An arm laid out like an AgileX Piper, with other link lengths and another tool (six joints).
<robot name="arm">
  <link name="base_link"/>
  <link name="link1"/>
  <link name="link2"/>
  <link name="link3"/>
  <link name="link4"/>
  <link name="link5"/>
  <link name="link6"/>
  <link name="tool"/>
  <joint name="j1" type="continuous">
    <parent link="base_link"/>
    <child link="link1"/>
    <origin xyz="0 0 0.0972"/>
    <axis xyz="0 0 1"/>
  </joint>
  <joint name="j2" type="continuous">
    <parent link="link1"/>
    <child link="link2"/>
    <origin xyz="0 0 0" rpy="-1.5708 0 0"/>
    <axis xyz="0 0 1"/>
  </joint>
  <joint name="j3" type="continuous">
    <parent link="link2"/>
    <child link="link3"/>
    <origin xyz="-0.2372 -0.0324 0"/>
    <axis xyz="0 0 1"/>
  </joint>
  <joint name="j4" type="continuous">
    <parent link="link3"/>
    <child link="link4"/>
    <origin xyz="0.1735 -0.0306 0" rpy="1.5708 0 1.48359"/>
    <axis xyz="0 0 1"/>
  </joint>
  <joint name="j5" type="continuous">
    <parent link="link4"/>
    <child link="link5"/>
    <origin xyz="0 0 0" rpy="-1.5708 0 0"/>
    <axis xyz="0 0 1"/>
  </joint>
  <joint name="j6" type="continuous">
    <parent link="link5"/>
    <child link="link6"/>
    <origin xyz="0 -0.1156 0" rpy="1.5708 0 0"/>
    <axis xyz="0 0 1"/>
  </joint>
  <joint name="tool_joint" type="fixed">
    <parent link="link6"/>
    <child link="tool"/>
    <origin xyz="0.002 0.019 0.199" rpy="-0.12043 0 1.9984"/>
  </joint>
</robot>
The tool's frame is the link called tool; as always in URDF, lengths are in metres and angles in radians. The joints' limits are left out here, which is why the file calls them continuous.
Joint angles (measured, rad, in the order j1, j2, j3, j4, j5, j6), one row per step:
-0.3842, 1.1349, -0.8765, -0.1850, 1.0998, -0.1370
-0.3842, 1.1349, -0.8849, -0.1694, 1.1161, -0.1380
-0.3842, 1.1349, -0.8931, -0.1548, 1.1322, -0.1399
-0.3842, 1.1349, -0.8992, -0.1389, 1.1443, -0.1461
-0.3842, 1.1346, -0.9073, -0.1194, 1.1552, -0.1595
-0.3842, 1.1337, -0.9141, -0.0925, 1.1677, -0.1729
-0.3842, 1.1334, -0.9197, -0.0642, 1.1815, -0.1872
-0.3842, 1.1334, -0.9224, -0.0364, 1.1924, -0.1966
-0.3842, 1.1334, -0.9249, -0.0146, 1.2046, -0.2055
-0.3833, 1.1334, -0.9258, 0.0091, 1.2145, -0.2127
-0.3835, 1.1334, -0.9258, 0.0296, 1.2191, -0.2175
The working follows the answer.
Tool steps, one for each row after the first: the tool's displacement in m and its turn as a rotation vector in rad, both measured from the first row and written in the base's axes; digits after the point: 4 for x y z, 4 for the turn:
-0.0007, 0.0046, 0.0003, 0.0165, 0.0018, -0.0045
-0.0015, 0.0090, 0.0007, 0.0319, 0.0041, -0.0076
-0.0017, 0.0137, 0.0009, 0.0472, 0.0053, -0.0058
-0.0006, 0.0191, 0.0018, 0.0629, 0.0034, 0.0029
0.0005, 0.0269, 0.0023, 0.0864, 0.0007, 0.0109
0.0010, 0.0354, 0.0025, 0.1121, 0.0001, 0.0200
0.0016, 0.0438, 0.0024, 0.1386, -0.0013, 0.0251
0.0011, 0.0509, 0.0023, 0.1603, 0.0007, 0.0306
0.0012, 0.0586, 0.0023, 0.1839, 0.0010, 0.0356
0.0021, 0.0647, 0.0024, 0.2034, -0.0022, 0.0380

Tool pose at each row, in the base's axes (x y z in m, rotation vector in rad; rounded; the steps above come from the unrounded poses):
0.1668, -0.1038, 0.0106, 2.3852, 1.2432, 0.1727
0.1661, -0.0992, 0.0109, 2.4025, 1.2417, 0.1802
0.1653, -0.0948, 0.0113, 2.4183, 1.2420, 0.1867
0.1652, -0.0901, 0.0115, 2.4306, 1.2476, 0.1961
0.1662, -0.0847, 0.0124, 2.4381, 1.2604, 0.2117
0.1673, -0.0770, 0.0129, 2.4520, 1.2734, 0.2334
0.1678, -0.0685, 0.0131, 2.4679, 1.2891, 0.2547
0.1684, -0.0600, 0.0130, 2.4864, 1.2997, 0.2765
0.1679, -0.0529, 0.0130, 2.5019, 1.3115, 0.2911
0.1680, -0.0453, 0.0129, 2.5185, 1.3221, 0.3092
0.1689, -0.0391, 0.0130, 2.5318, 1.3270, 0.3278

